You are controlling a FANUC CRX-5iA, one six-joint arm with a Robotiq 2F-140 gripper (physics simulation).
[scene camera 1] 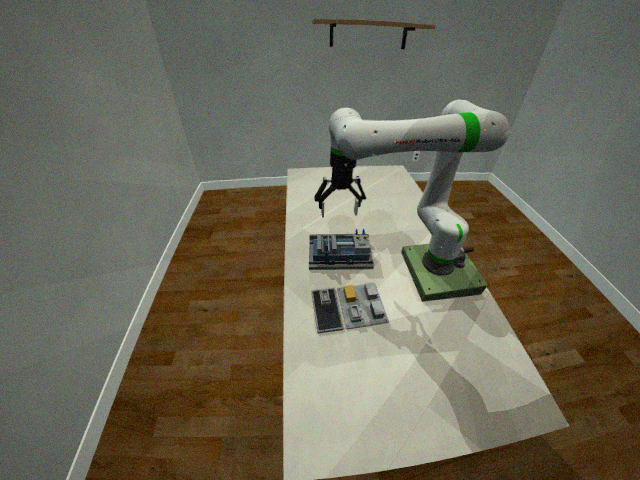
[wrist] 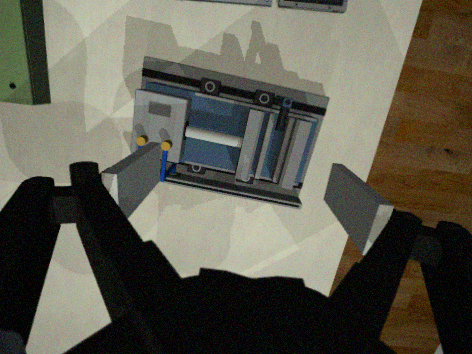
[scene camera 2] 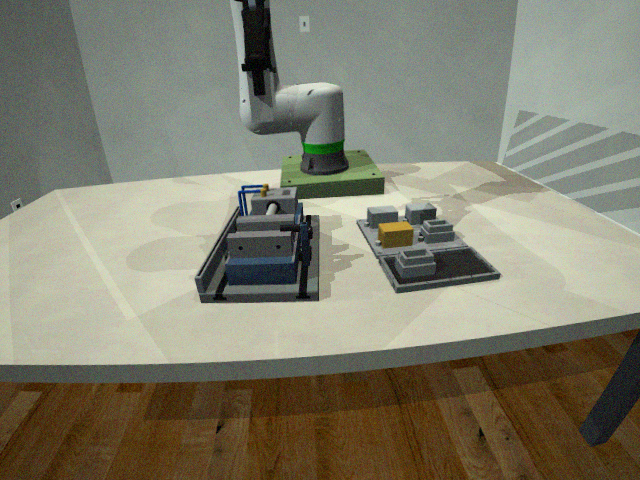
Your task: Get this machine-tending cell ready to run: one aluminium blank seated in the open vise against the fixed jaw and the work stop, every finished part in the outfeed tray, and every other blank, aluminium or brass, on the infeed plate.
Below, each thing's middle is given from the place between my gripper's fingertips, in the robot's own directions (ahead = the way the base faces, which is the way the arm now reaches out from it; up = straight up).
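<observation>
I find my gripper 23 cm to the right of the brass blank [scene camera 2: 398,234] and 24 cm above it. The infeed plate [scene camera 2: 371,235] is 28 cm to the left of my gripper, 4 cm behind it and 26 cm below it. As for the dark outfeed tray [scene camera 2: 459,264], it is 27 cm to the left of my gripper, 10 cm ahead of it and 26 cm below it.
</observation>
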